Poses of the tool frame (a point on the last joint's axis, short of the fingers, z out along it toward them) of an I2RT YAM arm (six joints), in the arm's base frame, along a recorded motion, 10 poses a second.
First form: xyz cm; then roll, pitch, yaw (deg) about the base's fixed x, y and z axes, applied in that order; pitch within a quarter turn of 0, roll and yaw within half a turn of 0.
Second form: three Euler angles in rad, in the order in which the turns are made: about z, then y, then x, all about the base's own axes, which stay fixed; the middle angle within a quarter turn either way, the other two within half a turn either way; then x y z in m. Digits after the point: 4 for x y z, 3 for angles.
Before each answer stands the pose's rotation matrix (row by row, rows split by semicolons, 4 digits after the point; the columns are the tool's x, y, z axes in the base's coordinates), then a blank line. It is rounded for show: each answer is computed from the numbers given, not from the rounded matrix.
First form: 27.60 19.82 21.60 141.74 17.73 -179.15
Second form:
-0.9524 -0.2002 0.2299; -0.0141 0.7823 0.6227; -0.3045 0.5898 -0.7479

2.934 0.232 -2.447 0.2760 0.1982 0.2160
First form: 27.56 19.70 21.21 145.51 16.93 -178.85
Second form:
-0.9565 -0.1814 0.2286; -0.0192 0.8207 0.5710; -0.2912 0.5417 -0.7885

2.954 0.231 -2.515 0.2756 0.1970 0.2121
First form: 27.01 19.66 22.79 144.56 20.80 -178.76
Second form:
-0.9346 -0.2235 0.2767; -0.0202 0.8101 0.5860; -0.3551 0.5421 -0.7616

2.907 0.280 -2.486 0.2701 0.1966 0.2279
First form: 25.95 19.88 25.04 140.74 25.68 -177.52
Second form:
-0.9004 -0.3075 0.3078; -0.0390 0.7617 0.6468; -0.4333 0.5703 -0.6978

2.813 0.313 -2.394 0.2595 0.1988 0.2504
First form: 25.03 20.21 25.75 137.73 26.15 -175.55
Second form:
-0.8949 -0.3530 0.2730; -0.0696 0.7148 0.6959; -0.4407 0.6038 -0.6642

2.766 0.276 -2.333 0.2503 0.2021 0.2575
